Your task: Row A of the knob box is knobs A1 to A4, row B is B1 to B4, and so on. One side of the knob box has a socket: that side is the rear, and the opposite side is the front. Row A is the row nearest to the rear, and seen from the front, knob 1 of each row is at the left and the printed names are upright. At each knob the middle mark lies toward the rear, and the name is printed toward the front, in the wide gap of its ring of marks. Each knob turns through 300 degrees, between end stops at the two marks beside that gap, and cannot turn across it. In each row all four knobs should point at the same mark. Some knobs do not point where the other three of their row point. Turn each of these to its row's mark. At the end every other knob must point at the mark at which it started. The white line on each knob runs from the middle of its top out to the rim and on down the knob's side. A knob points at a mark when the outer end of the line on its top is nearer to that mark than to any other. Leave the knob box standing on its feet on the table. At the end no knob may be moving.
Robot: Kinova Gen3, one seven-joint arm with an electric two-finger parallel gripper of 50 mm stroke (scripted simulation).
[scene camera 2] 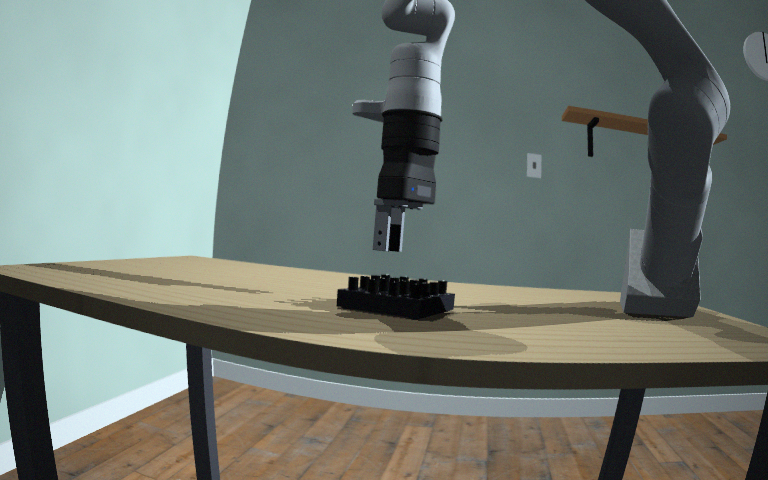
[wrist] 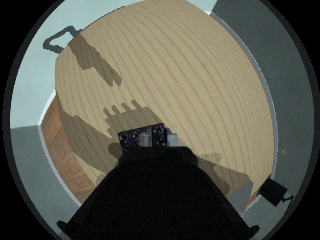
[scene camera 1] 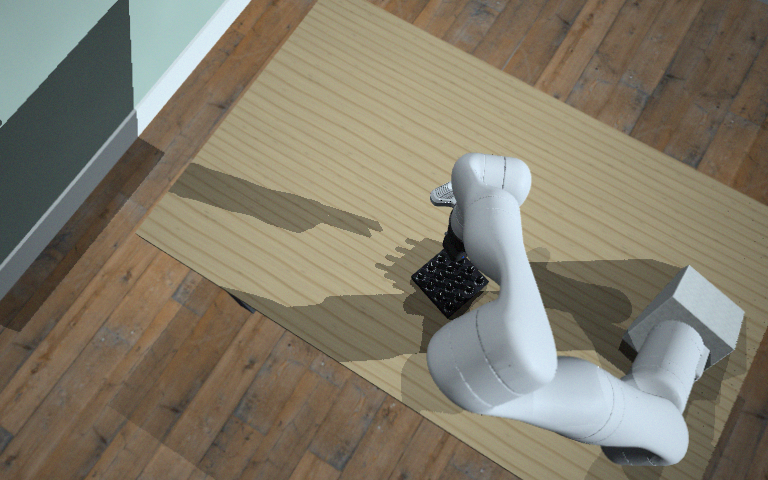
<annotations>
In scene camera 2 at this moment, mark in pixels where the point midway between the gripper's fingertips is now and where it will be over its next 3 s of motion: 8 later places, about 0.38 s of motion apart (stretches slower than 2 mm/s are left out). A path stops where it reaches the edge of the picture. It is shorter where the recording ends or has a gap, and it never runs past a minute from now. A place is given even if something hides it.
The gripper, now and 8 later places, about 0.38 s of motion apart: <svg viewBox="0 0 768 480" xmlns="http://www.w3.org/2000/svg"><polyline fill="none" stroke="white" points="387,250 386,260 385,267 386,270 385,273 385,279 385,280 388,266 387,253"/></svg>
</annotations>
